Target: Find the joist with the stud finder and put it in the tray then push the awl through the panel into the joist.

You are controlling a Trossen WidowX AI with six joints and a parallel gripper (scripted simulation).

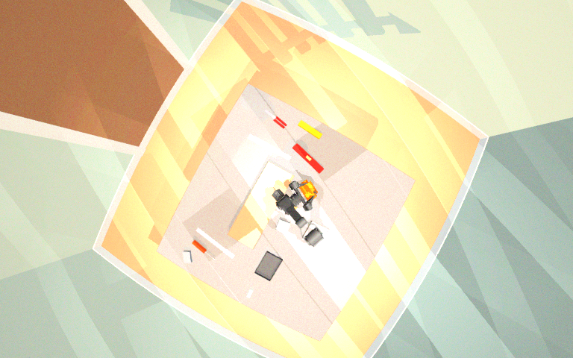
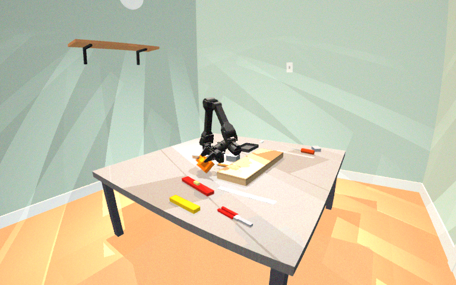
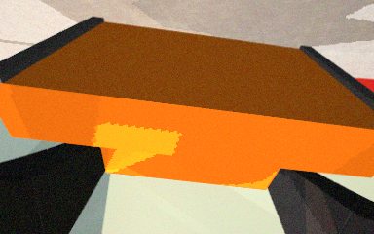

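The awl is 15 cm to the left of my gripper tip, 7 cm below it and 1 cm behind it. From my gripper tip the other things lie so: grey block (29 cm to the left, 6 cm below, 1 cm behind); red level (14 cm to the right, 12 cm ahead, 6 cm below); stud finder (1 cm to the left, 1 cm below, 1 cm behind).
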